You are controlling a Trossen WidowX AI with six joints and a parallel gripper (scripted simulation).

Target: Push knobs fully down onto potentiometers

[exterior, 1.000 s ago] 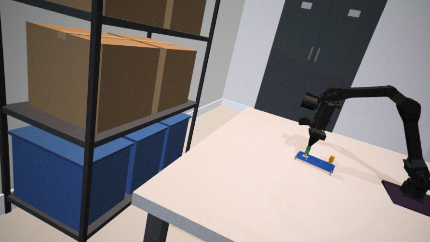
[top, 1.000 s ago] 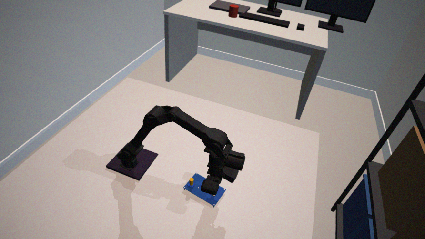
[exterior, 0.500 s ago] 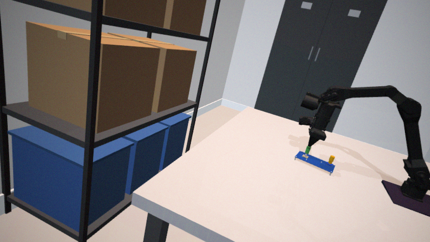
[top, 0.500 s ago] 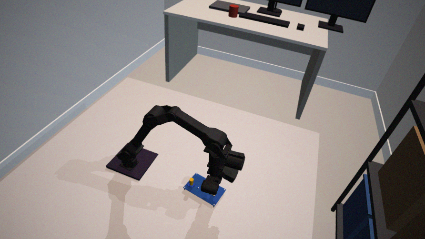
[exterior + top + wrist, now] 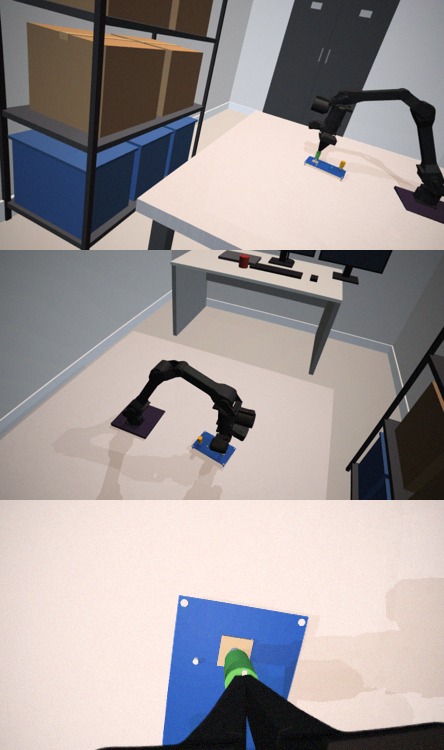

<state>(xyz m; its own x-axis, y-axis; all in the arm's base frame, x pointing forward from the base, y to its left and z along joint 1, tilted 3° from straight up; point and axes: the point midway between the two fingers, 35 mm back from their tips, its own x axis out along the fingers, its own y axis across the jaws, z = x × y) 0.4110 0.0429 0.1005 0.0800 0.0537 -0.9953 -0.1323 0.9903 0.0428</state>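
The green knob is 10 mm below my gripper tip. Round my gripper tip: yellow knob: 100 mm behind, 30 mm below, 10 mm to the right.
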